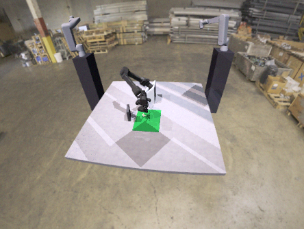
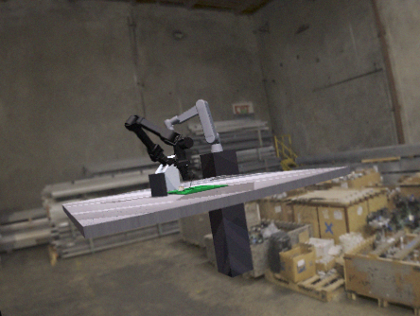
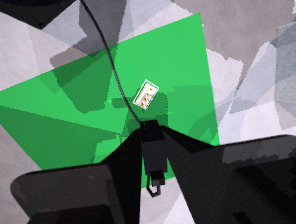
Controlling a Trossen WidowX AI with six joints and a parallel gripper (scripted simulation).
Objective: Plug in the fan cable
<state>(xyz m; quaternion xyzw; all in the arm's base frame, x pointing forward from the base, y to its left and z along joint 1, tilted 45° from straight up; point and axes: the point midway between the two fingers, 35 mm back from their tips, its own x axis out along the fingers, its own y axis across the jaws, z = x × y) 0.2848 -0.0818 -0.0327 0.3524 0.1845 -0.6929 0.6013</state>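
My gripper tip is now 10 mm past the white fan header, 20 mm to the left of it and 70 mm above it. The rest, counted from my gripper tip: dark grey plug (10 mm to the left, 10 mm above); green board (50 mm ahead, 30 mm to the left, 80 mm below); black fan (20 mm ahead, 150 mm to the right, 10 mm below).
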